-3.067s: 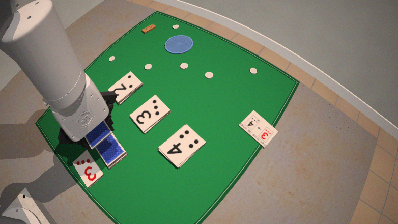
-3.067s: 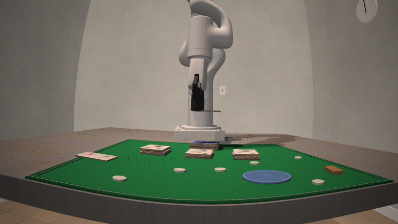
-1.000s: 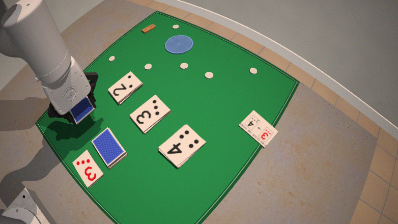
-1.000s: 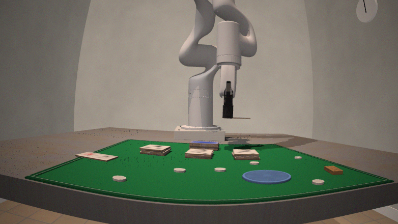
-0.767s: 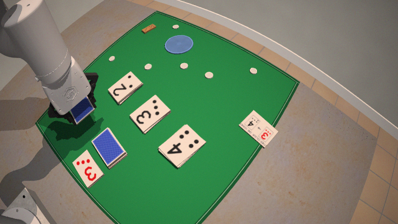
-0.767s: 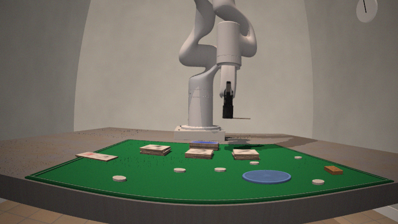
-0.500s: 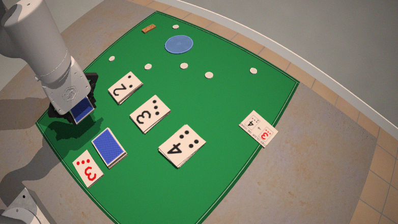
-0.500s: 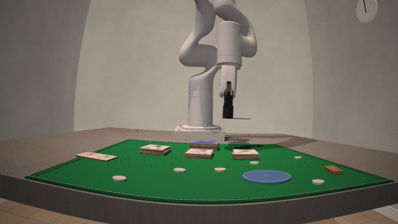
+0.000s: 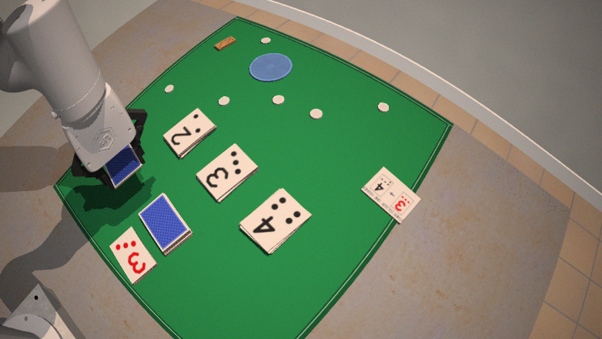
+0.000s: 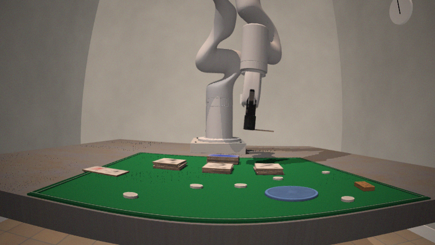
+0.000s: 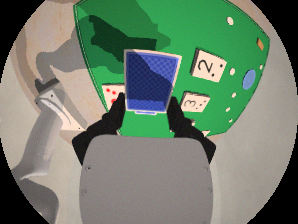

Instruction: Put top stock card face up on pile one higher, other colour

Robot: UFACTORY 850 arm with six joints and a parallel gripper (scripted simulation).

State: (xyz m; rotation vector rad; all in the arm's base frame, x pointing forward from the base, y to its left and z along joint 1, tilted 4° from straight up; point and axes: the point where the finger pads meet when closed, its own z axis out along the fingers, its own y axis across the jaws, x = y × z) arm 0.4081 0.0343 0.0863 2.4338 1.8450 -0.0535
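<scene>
Now: the card 30 mm to the left of my hand, 20 mm below it and 10 mm ahead of it. Also, from my hand: green card cloth 160 mm ahead, 130 mm below, 80 mm to the right.
</scene>
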